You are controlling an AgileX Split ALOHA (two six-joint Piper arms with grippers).
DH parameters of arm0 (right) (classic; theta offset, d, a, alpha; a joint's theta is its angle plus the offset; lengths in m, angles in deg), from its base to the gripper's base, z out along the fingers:
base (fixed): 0 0 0 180
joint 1: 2.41 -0.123 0 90
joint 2: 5.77 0 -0.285 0
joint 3: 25.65 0 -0.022 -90
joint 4: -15.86 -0.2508 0 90
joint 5: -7.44 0 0.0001 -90
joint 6: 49.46 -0.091 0 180
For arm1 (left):
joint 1: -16.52 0.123 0 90
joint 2: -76.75 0 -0.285 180
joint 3: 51.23 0 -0.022 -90
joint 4: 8.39 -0.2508 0 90
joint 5: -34.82 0 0.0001 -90
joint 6: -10.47 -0.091 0 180
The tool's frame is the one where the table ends.
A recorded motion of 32 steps. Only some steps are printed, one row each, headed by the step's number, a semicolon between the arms.
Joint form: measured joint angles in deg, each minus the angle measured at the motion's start. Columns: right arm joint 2, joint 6, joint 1, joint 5, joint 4, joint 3; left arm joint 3, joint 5, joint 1, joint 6, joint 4, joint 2.
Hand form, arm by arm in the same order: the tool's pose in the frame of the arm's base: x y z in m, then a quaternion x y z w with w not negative. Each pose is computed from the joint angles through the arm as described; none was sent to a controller.
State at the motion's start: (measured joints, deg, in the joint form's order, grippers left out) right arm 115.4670 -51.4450 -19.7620 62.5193 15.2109 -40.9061; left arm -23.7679 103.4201 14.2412 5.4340 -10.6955 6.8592
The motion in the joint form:
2: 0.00 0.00 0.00 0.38 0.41 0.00; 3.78 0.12 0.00 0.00 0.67 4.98
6: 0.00 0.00 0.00 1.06 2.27 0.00; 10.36 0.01 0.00 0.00 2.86 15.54
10: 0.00 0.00 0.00 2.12 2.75 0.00; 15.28 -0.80 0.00 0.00 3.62 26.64
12: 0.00 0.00 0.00 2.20 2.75 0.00; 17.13 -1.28 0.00 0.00 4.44 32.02
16: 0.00 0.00 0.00 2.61 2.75 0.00; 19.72 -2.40 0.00 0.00 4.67 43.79
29: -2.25 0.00 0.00 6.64 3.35 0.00; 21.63 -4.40 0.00 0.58 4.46 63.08
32: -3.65 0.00 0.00 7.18 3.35 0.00; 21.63 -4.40 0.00 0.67 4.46 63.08
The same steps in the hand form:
2: 0.4044 0.1267 0.2325 -0.13107 0.97817 0.02894 0.15865; 0.1545 -0.0037 0.2883 0.06661 0.98896 0.01703 0.13124
6: 0.4042 0.1241 0.2322 -0.13797 0.97809 0.01345 0.15533; 0.1151 -0.0054 0.2811 0.06191 0.98401 -0.00072 0.16698
10: 0.4029 0.1229 0.2317 -0.13974 0.97919 0.00810 0.14696; 0.0810 -0.0052 0.2761 0.06032 0.97203 -0.00587 0.22690
12: 0.4028 0.1229 0.2317 -0.13975 0.97929 0.00798 0.14628; 0.0663 -0.0058 0.2740 0.05913 0.96346 -0.01219 0.26097
16: 0.4022 0.1227 0.2315 -0.13976 0.97981 0.00736 0.14279; 0.0368 -0.0049 0.2724 0.05856 0.93611 -0.01226 0.34658
29: 0.3922 0.1186 0.2461 -0.14096 0.98164 -0.00043 0.12849; -0.0091 -0.0027 0.2699 0.05224 0.86475 -0.00927 0.49940
32: 0.3885 0.1174 0.2559 -0.14046 0.98072 0.00068 0.13585; -0.0091 -0.0027 0.2699 0.05156 0.86479 -0.00966 0.49939

